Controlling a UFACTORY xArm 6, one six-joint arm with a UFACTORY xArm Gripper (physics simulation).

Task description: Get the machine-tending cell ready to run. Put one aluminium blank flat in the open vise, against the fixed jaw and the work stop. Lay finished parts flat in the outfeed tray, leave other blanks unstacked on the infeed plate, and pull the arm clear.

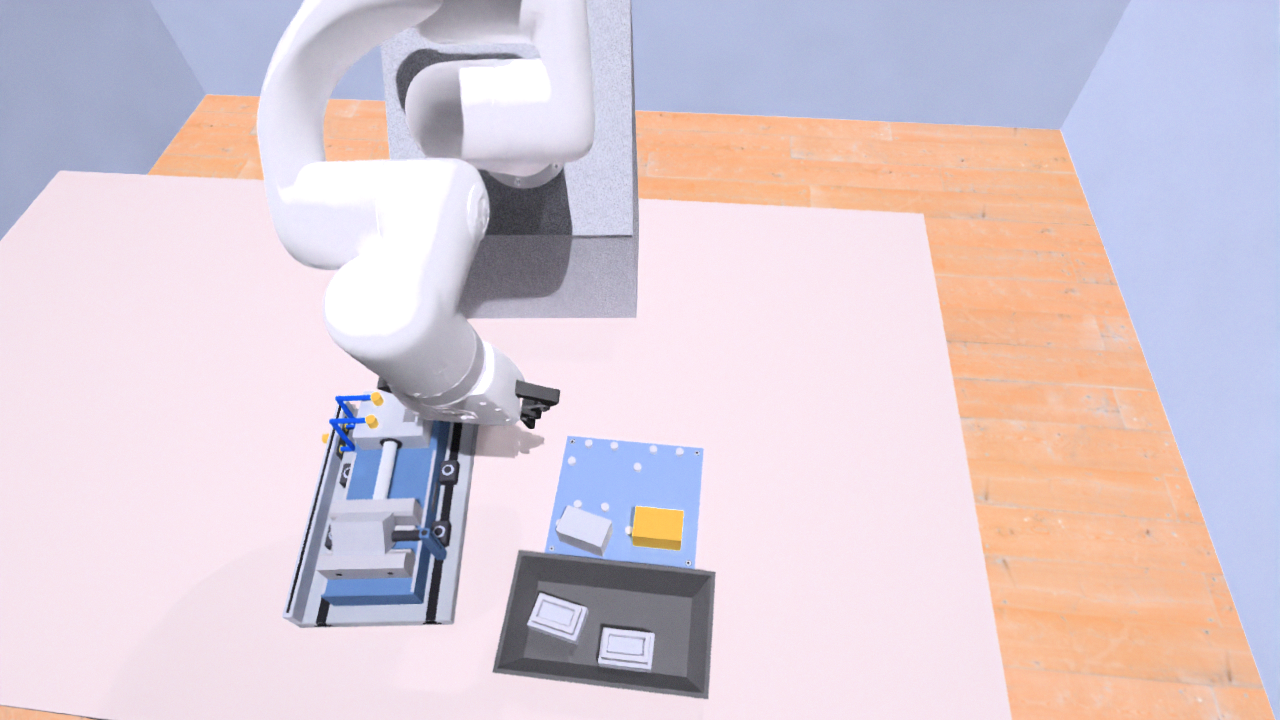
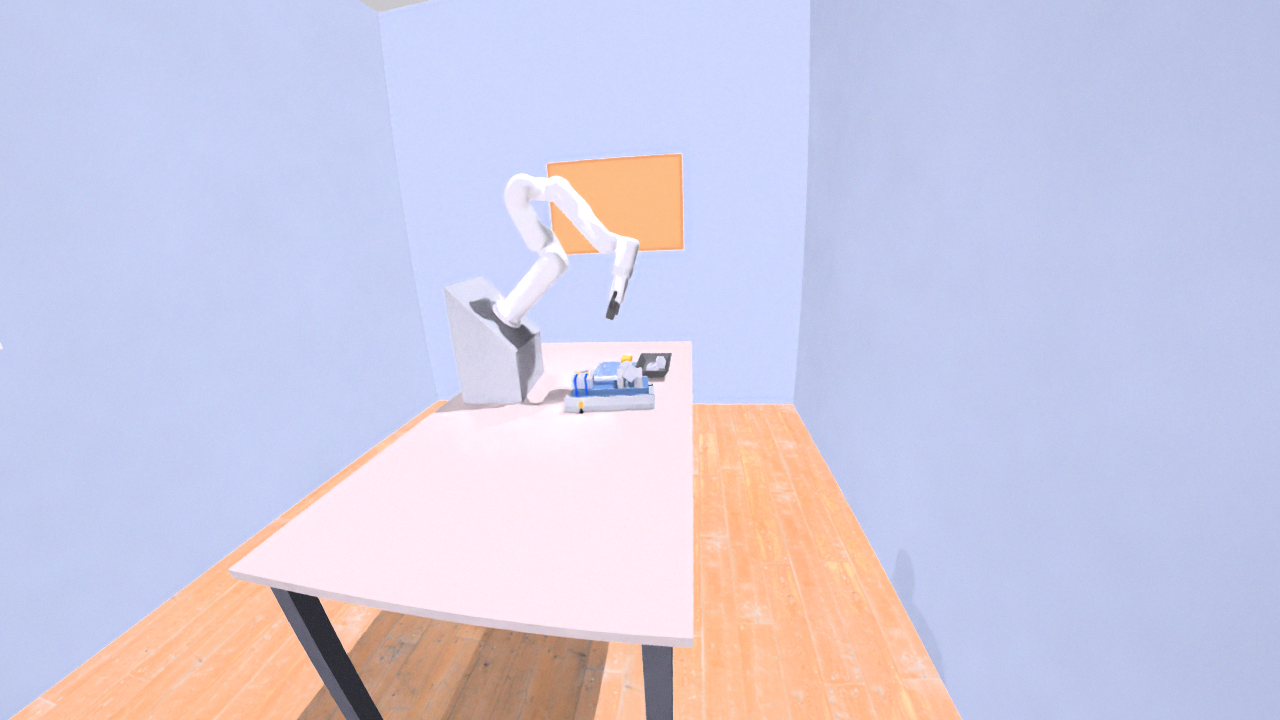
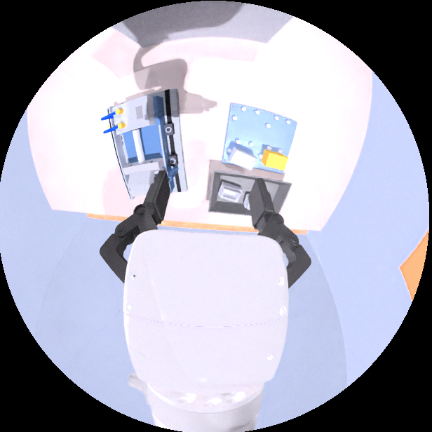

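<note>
My gripper is open and empty, high above the table. The vise is at the left. A grey block, seemingly a blank, sits between its jaws beside the work stop and looks higher than the jaws; its seating and exact contacts are unclear. A grey blank lies apart from a yellow-orange block on the blue infeed plate. Two finished parts lie apart, seemingly flat, in the outfeed tray.
Blue coolant lines with yellow nozzles stand at the vise's rear left. The tray adjoins the infeed plate's front edge. The arm's grey pedestal stands behind the work area.
</note>
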